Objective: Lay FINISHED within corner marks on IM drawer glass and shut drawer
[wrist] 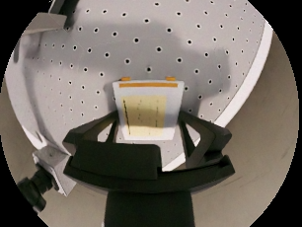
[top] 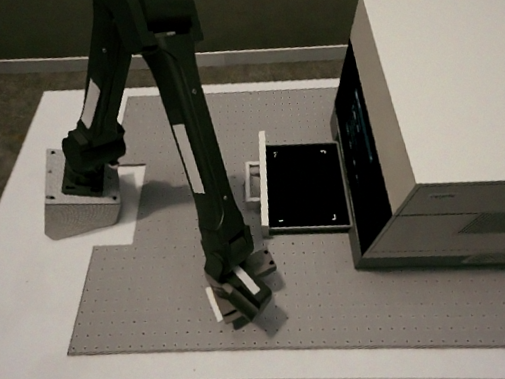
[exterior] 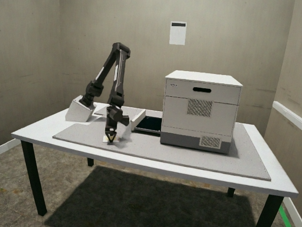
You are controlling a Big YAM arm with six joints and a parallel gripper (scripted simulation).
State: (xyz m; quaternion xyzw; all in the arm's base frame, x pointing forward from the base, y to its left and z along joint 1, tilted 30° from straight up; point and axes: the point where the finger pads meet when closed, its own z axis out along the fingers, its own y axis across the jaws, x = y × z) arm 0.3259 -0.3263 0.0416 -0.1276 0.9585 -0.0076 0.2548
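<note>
My gripper is now 24 cm short of the drawer, 25 cm to the right of it and 3 cm below it. Also, from my hand: cassette 1 cm ahead, 1 cm below.
</note>
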